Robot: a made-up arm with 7 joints.
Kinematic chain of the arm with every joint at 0, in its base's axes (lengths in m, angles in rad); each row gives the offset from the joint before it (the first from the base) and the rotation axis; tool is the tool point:
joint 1: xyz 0 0 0.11 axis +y
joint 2: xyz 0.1 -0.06 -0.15 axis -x
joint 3: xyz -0.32 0 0.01 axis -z
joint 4: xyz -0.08 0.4 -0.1 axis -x
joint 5: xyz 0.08 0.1 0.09 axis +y
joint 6: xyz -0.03 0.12 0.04 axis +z
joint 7: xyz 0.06 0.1 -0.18 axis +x
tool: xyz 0.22 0 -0.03
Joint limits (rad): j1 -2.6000..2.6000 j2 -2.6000..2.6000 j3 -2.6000..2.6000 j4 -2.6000..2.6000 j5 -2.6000..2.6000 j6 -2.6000..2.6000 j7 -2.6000..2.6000
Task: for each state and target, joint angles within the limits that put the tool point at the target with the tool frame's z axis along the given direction. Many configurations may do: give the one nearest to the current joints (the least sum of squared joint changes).
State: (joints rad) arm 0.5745 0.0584 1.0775 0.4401 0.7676 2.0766 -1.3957
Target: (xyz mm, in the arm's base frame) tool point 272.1 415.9 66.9 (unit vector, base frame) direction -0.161 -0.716 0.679
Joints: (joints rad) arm 0.7387 0.0203 1.1516 -0.2624 1.2549 2.6000 -0.9453
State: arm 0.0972 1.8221 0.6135 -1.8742 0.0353 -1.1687 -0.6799
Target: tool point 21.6 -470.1 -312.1 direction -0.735 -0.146 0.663
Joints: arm -0.2154 2.3750 0.1406 -2.4532 -0.6095 -1.8673 -0.0813
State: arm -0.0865 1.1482 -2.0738 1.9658 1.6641 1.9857 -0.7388
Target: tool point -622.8 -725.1 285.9 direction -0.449 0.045 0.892
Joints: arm 0.2882 1.1543 -1.8993 1.7203 1.0037 2.0507 -1.4732
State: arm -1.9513 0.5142 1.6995 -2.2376 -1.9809 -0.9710 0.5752
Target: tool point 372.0 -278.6 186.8 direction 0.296 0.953 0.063
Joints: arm -1.8314 0.4388 1.3303 -2.4123 -1.6877 -1.0364 0.1527
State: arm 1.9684 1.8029 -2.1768 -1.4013 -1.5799 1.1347 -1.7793
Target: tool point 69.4 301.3 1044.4 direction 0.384 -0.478 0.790
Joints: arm 1.7664 2.0491 -2.0284 -0.7821 -1.6703 1.3996 -1.8789
